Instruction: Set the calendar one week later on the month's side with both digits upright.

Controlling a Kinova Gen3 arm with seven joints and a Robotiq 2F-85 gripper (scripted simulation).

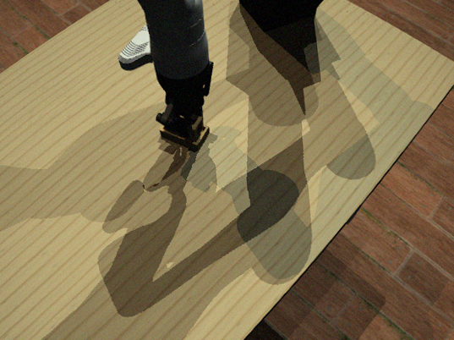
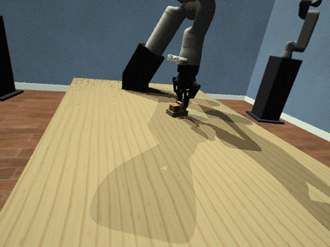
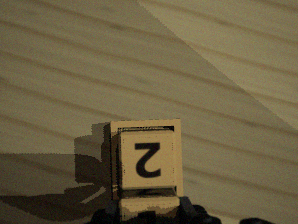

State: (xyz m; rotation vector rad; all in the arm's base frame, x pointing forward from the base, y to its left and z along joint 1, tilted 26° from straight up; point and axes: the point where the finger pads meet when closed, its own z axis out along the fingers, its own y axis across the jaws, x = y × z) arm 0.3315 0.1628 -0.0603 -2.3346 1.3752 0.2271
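Now: the wooden tray 1 cm ahead of my hand, 1 cm to the right of it and 4 cm below it. The rest, counted from my hand: cube: 2 cm ahead, 3 cm to the right, 2 cm below.
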